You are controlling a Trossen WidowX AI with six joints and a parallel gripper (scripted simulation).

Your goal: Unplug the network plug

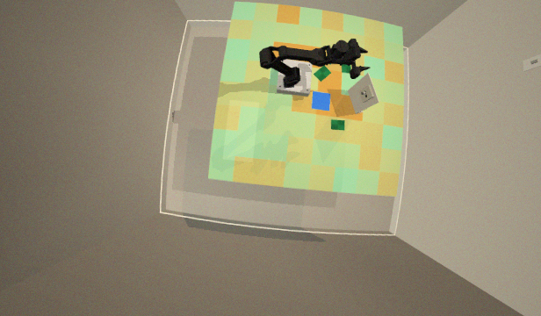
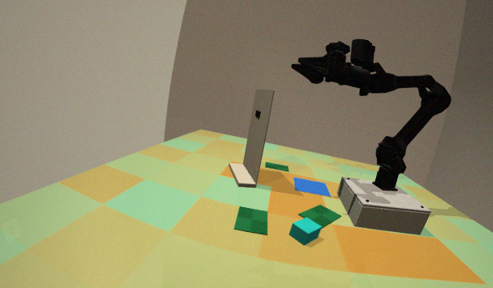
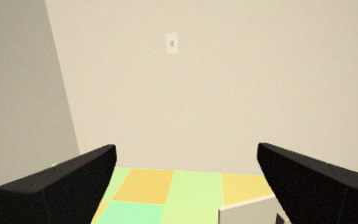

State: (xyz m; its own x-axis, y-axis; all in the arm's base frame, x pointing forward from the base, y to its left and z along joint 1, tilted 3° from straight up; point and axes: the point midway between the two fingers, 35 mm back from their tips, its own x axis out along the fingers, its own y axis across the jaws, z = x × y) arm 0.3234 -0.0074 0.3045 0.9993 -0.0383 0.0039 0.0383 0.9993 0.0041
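Now: the grey network plug 4 cm ahead of my gripper tip, 12 cm to the right of it and 16 cm below it. Round my gripper tip: upright beige panel: 6 cm ahead, 12 cm to the right, 23 cm below; then blue marked square: 16 cm behind, 9 cm to the right, 36 cm below.
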